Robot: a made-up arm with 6 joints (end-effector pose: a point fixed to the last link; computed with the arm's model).
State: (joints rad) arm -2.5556 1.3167 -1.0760 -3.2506 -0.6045 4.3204
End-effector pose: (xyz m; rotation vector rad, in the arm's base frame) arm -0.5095 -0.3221 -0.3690 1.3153 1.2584 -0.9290
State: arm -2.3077 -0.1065 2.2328 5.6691 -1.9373 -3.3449
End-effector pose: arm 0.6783 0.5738 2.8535 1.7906 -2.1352 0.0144
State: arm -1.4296 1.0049 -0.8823 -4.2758 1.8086 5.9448
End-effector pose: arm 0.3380 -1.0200 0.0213 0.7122 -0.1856 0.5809
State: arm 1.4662 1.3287 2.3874 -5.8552 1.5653 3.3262
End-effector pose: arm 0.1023 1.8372 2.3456 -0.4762 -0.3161 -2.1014
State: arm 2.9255 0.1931 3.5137 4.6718 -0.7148 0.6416
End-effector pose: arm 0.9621 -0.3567 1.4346 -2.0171 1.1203 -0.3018
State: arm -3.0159 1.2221 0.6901 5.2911 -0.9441 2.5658
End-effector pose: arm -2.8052 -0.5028 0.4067 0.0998 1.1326 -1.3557
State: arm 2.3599 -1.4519 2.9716 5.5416 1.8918 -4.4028
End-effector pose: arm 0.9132 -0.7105 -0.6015 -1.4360 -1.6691 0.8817
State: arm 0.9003 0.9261 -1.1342 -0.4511 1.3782 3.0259
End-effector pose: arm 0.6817 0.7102 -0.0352 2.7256 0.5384 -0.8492
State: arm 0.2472 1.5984 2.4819 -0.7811 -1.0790 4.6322
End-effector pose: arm 2.3331 0.7277 1.7748 1.9249 0.9721 0.5074
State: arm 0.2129 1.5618 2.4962 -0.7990 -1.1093 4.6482
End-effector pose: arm 2.2915 0.6378 1.8630 1.9013 0.9388 0.5376
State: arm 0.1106 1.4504 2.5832 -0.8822 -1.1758 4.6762
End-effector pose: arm 2.0610 0.3845 2.1406 1.8308 0.8184 0.6915
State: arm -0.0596 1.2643 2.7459 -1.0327 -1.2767 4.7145
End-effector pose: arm 1.5221 0.0878 2.4692 1.6176 0.6113 0.9188
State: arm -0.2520 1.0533 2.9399 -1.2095 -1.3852 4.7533
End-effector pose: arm 0.8280 -0.0072 2.5872 1.2464 0.4013 1.0632
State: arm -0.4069 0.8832 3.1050 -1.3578 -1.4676 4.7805
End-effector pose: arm 0.3237 0.0902 2.4802 0.8778 0.2707 1.0754
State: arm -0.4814 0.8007 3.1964 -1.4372 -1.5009 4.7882
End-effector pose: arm 0.1175 0.1807 2.3590 0.6801 0.2240 1.0560
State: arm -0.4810 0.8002 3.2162 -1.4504 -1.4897 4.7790
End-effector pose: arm 0.0994 0.1903 2.3353 0.6667 0.2258 1.0759
